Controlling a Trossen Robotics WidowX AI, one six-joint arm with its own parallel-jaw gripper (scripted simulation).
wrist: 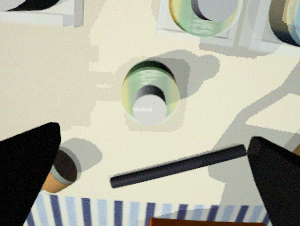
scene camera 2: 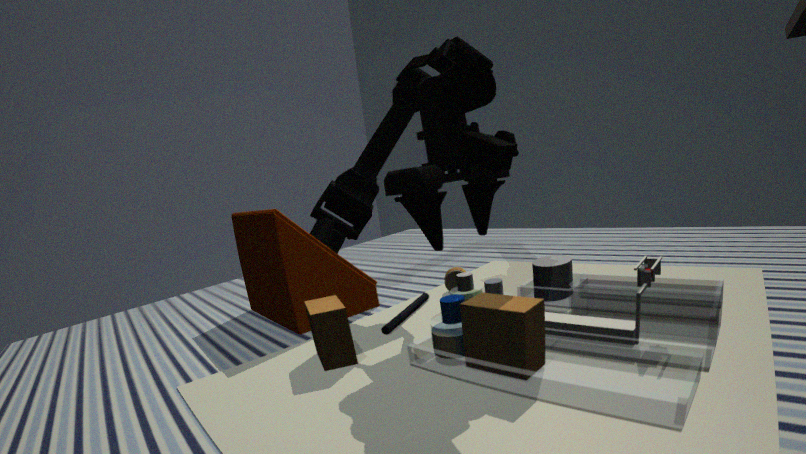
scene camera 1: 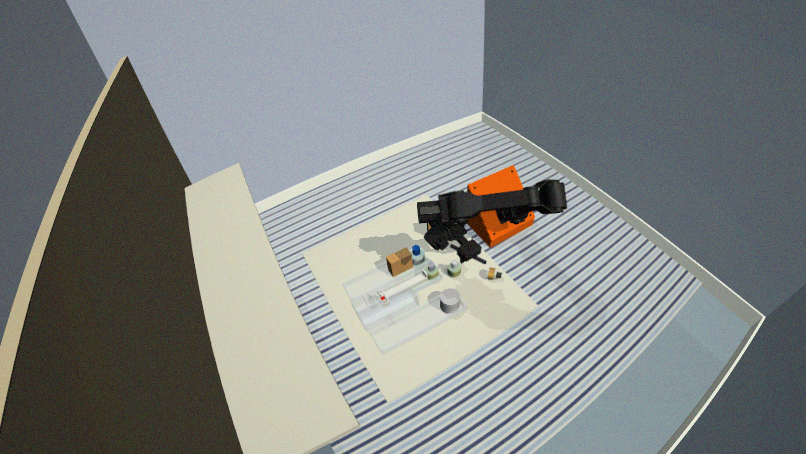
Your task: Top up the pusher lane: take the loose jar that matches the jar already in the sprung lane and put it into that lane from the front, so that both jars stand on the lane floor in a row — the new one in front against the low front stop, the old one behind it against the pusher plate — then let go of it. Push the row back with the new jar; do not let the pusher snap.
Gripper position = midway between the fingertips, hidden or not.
Note:
My gripper (scene camera 2: 462, 242) is open, with nothing in its grasp. Further things: a grey can (scene camera 2: 555, 271), a blue-lidded jar (scene camera 2: 447, 333), a black rod (wrist: 236, 151) and a clear lane tray (scene camera 2: 683, 317).
My gripper shows as well in the wrist view (wrist: 156, 138) and in scene camera 1 (scene camera 1: 453, 253).

